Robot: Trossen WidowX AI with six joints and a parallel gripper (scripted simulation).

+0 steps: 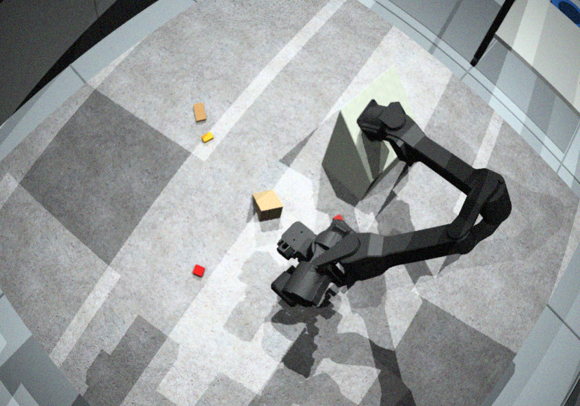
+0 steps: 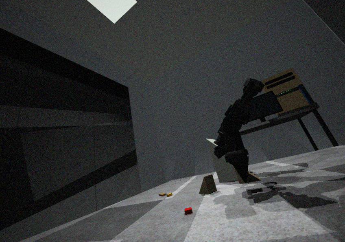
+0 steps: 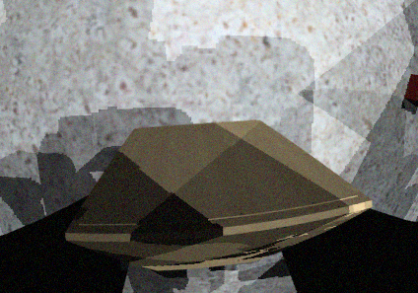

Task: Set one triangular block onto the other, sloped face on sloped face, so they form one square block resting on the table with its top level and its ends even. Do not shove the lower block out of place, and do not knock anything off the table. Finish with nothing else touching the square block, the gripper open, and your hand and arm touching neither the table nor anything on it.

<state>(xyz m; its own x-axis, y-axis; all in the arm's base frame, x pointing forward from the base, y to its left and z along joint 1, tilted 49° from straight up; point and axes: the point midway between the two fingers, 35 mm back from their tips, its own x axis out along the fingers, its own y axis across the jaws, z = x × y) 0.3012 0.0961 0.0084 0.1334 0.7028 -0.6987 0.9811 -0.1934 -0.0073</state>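
Right now my gripper tip is 140 mm past the red cube, 20 mm to the left of it and 30 mm above it. The rest, counted from my gripper tip: yellow block: 120 mm behind, 360 mm to the right, 30 mm below.
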